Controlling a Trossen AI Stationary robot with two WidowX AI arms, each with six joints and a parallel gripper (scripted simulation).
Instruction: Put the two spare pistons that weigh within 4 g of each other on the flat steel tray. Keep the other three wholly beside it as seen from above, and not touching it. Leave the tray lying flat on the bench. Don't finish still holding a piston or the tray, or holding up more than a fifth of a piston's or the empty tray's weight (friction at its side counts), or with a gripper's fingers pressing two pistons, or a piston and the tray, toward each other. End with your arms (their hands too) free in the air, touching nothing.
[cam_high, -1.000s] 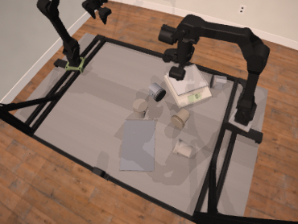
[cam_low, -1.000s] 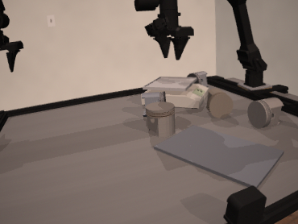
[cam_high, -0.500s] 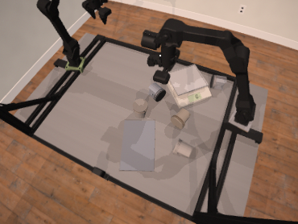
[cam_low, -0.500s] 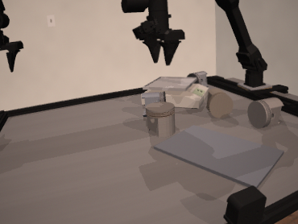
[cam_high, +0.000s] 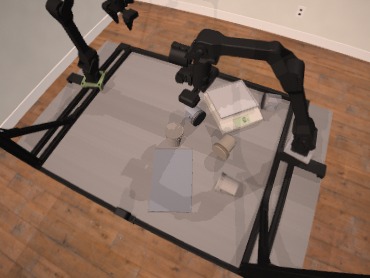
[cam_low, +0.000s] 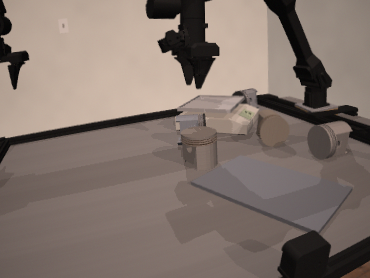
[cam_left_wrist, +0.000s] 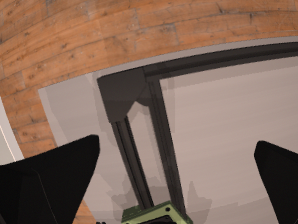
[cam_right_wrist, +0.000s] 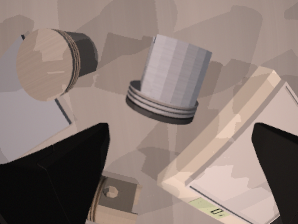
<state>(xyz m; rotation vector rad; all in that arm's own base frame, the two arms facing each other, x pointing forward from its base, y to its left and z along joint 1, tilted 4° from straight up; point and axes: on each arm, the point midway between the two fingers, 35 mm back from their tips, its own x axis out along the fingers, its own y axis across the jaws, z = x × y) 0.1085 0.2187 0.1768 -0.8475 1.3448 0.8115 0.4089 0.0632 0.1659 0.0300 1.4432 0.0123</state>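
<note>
My right gripper is now 1 cm past the dark piston, 1 cm to the right of it and 14 cm above it. Round my right hand: weighing scale 11 cm ahead, 11 cm to the right, 14 cm below; then flat steel tray 28 cm behind, 1 cm to the right, 17 cm below.
</note>
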